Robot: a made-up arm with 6 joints.
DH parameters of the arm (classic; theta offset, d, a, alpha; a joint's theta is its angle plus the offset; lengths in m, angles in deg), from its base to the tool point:
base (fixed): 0 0 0 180
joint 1: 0 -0.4 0.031 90
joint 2: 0 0.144 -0.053 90
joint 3: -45 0 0.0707 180
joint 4: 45 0.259 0.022 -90
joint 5: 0 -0.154 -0.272 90
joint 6: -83.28 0 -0.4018 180
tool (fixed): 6.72 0.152 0 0
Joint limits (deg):
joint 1: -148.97..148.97
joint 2: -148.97..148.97
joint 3: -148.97..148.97
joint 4: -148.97..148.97
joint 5: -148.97..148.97
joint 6: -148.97..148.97
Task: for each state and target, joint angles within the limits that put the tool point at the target. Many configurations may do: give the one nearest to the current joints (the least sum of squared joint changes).
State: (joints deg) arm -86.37 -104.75 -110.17 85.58 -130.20 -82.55
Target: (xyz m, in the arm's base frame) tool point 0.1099 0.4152 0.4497
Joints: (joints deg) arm -57.59 -91.37 -122.03 104.79 -129.49 -55.64
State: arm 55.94 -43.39 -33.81 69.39 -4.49 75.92
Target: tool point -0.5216 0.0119 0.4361
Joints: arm 79.01 -47.40 -62.26 95.04 -21.68 93.04
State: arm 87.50 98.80 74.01 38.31 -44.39 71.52
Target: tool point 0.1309 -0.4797 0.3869
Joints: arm 105.93 99.30 73.84 35.93 -66.14 61.00
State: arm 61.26 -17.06 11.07 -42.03 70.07 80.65
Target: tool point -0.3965 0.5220 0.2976
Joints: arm 46.70 19.49 30.62 -62.86 19.21 57.79
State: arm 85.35 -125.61 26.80 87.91 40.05 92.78
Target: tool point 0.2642 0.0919 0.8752
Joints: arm 102.34 -109.63 6.16 92.54 -11.73 42.84
